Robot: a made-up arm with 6 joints. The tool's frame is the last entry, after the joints.
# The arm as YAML. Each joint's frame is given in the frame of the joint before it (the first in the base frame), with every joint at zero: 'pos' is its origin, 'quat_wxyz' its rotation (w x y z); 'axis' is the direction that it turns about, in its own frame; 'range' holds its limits. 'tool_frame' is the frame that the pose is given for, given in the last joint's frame.
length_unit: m
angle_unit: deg
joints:
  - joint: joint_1
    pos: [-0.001, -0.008, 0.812]
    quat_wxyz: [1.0, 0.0, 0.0, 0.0]
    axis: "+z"
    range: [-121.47, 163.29]
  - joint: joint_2
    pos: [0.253, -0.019, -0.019]
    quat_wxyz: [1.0, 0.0, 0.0, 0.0]
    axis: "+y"
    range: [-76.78, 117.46]
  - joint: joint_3
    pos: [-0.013, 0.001, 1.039]
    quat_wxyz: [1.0, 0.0, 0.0, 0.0]
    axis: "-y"
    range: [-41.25, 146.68]
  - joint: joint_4
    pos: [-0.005, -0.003, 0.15]
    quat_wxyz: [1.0, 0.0, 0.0, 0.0]
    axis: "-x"
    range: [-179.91, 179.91]
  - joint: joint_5
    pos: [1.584, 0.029, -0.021]
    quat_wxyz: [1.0, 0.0, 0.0, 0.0]
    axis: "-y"
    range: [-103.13, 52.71]
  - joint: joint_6
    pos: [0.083, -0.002, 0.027]
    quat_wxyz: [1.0, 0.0, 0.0, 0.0]
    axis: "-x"
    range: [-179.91, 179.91]
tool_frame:
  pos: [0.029, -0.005, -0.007]
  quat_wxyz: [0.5, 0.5, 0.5, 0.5]
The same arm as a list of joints. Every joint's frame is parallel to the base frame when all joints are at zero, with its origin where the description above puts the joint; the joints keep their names.
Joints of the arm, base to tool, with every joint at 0 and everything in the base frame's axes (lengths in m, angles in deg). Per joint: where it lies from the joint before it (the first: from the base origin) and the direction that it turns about. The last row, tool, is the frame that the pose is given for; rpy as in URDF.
joint_1: offset -0.001 -0.008 0.812 axis 0 0 1
joint_2: offset 0.253 -0.019 -0.019 axis 0 1 0
joint_3: offset -0.013 0.001 1.039 axis 0 -1 0
joint_4: offset -0.005 -0.003 0.15 axis -1 0 0
joint_5: offset 1.584 0.029 -0.021 axis 0 -1 0
joint_6: offset 0.083 -0.002 0.027 axis -1 0 0
tool: offset 0.029 -0.005 -0.007 rpy 90 0 90
Joint limits (deg, base to tool): -121.47..163.29 -76.78..117.46 -41.25..146.68 -179.91..179.91 -103.13..52.71 -179.91..179.91

